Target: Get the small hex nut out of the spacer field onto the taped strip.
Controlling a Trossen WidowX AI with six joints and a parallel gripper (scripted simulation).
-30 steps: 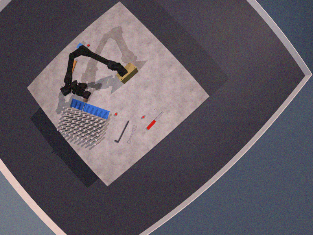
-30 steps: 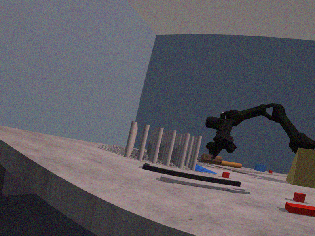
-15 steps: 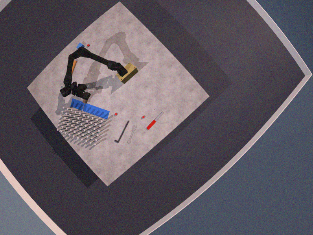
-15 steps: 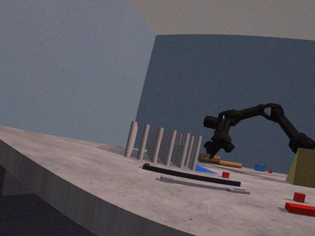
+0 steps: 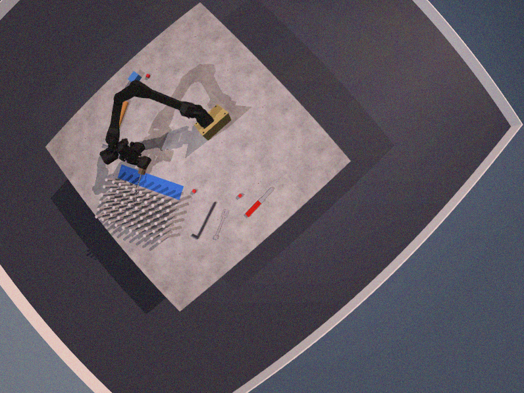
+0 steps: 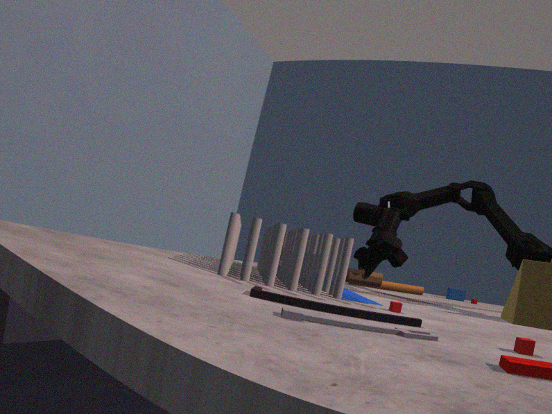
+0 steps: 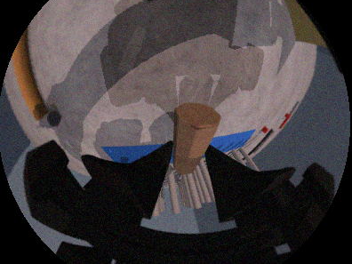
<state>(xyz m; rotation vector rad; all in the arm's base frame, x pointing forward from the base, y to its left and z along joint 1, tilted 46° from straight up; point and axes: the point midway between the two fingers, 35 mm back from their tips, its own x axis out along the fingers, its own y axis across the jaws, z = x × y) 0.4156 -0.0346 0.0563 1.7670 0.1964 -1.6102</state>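
My gripper tip is 8 cm to the right of the blue taped strip, 4 cm short of it and 3 cm above it. The rest, counted from my gripper tip: hook tool 9 cm ahead, 6 cm to the left; then grey wrench 50 cm to the left, 14 cm behind, 3 cm below; then blue cube 46 cm to the right, 24 cm behind, 1 cm below.
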